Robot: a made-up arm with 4 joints.
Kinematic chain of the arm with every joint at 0, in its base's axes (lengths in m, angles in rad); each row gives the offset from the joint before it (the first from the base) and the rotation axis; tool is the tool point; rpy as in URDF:
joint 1: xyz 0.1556 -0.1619 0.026 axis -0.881 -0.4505 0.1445
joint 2: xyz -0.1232 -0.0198 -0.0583 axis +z
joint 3: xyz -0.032 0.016 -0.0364 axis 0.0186 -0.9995 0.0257
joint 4: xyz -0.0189 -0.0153 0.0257 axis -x
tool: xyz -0.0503 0.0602 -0.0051 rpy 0 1.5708 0
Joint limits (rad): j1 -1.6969..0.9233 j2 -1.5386..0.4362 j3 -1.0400..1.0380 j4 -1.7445..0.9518
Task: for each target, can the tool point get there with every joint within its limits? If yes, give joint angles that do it. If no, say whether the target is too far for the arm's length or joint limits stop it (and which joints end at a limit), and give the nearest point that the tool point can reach.
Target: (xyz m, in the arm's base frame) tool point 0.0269 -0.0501 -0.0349
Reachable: yes | joints -0.2075 -1.0845 -0.1438 0.4835
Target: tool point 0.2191 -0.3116 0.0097
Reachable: no: joint limits stop it (at a limit: joint 1, joint 2, joint 3) | nearest point 0.1478 -0.2729 -0.1242 | short by 0.157 m
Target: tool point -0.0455 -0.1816 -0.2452
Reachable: no: too far | nearest point -0.0161 -0.1900 -0.1644 | short by 0.086 m
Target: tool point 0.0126 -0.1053 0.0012
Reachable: yes | joints 0.1551 -0.7600 -0.3869 -0.8397
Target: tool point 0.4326 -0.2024 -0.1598
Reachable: no: too far | nearest point 0.1568 -0.2315 -0.1319 | short by 0.279 m
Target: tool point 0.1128 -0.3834 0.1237
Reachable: no: joint limits stop it (at a limit: joint 1) | nearest point 0.0595 -0.2196 0.1239 | short by 0.172 m
